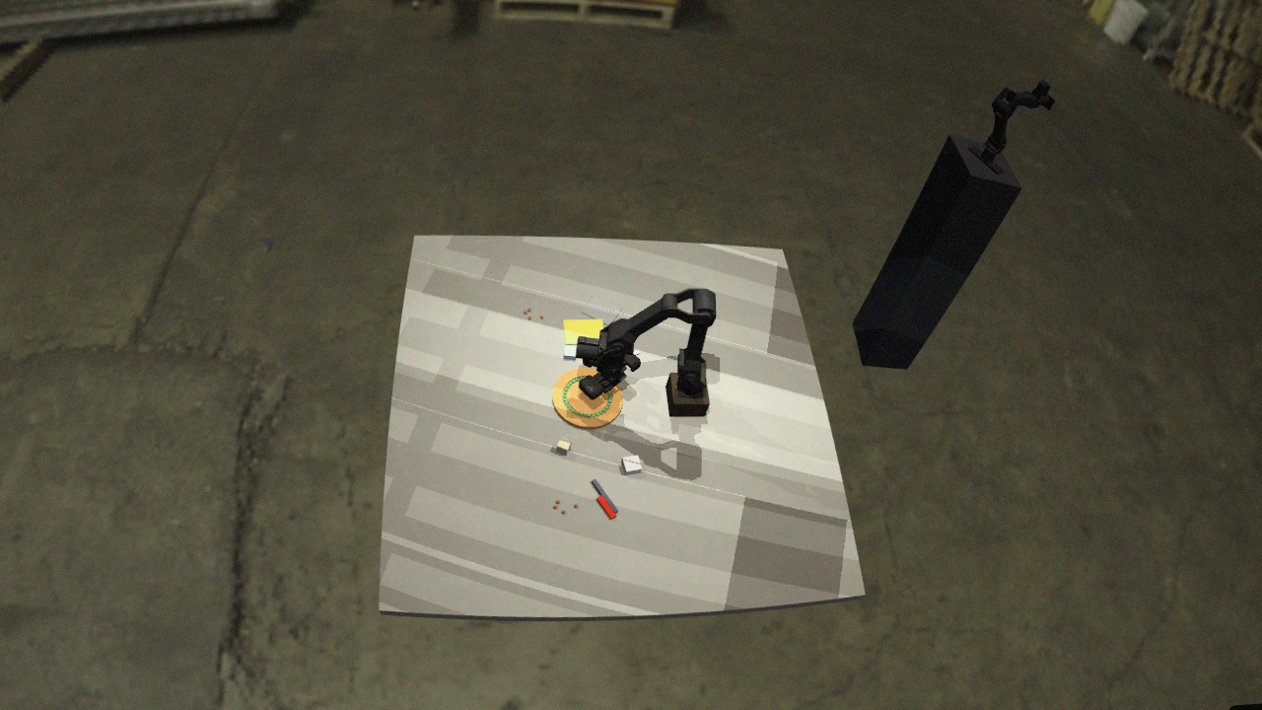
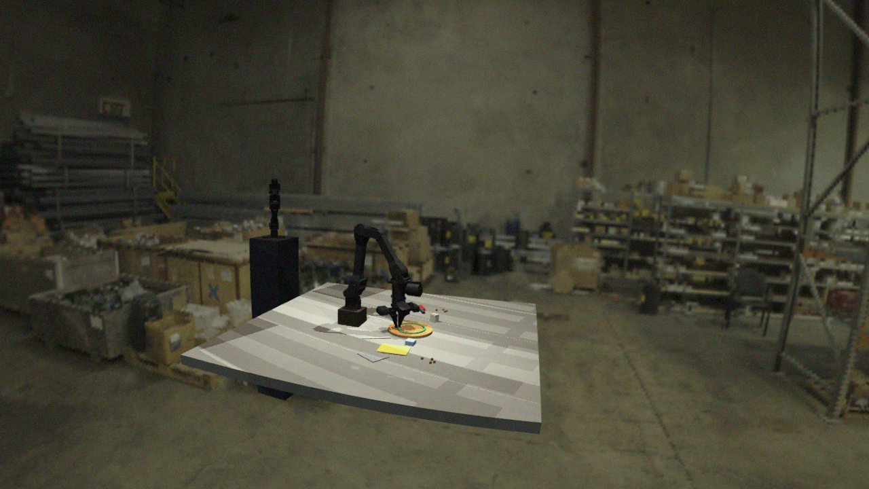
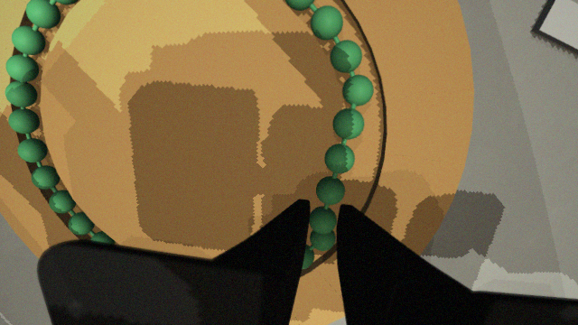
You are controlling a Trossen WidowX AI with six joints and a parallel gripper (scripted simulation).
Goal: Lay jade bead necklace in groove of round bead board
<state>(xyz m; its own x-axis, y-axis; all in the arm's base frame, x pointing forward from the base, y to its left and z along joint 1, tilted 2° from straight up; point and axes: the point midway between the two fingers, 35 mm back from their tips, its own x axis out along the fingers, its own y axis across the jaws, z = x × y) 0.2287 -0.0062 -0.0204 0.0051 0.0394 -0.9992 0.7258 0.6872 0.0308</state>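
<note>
My gripper tip is now 130 mm to the left of the white strip, 50 mm past it and 10 mm above it. Also, from my gripper tip: yellow pad 220 mm to the right, 70 mm ahead, 10 mm below; then blue block 130 mm to the right, 110 mm ahead, 10 mm below; then cream cube 190 mm to the left, 110 mm ahead.
</note>
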